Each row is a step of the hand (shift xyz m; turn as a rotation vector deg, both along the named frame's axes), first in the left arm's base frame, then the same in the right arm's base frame.
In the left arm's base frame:
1: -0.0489 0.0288 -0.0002 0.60 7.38 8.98
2: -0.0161 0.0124 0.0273 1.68 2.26 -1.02
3: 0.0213 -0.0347 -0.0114 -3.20 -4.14 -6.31
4: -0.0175 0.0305 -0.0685 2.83 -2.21 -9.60
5: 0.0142 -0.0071 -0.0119 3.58 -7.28 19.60
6: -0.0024 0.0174 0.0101 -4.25 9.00 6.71
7: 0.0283 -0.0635 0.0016 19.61 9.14 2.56
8: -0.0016 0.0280 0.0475 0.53 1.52 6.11
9: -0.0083 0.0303 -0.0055 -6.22 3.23 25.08
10: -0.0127 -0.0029 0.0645 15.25 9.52 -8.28
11: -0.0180 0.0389 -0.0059 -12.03 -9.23 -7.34
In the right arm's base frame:
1: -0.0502 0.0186 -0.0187 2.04 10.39 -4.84
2: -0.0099 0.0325 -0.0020 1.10 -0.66 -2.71
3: 0.0214 -0.0252 0.0263 -4.22 -6.40 2.90
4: -0.0377 -0.0513 -0.0433 0.52 -10.20 -0.84
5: 0.0114 -0.0162 0.0012 9.24 15.42 11.26
6: -0.0017 0.0150 -0.0135 -3.38 9.77 -6.10
7: 0.0347 -0.0229 0.0557 18.47 0.84 -11.52
8: 0.0074 0.0528 -0.0143 1.90 6.03 0.01
9: -0.0128 0.0054 -0.0287 0.05 25.67 4.41
10: 0.0046 0.0621 0.0214 11.48 -8.23 -13.86
11: -0.0231 0.0096 -0.0353 -12.40 -6.95 9.05

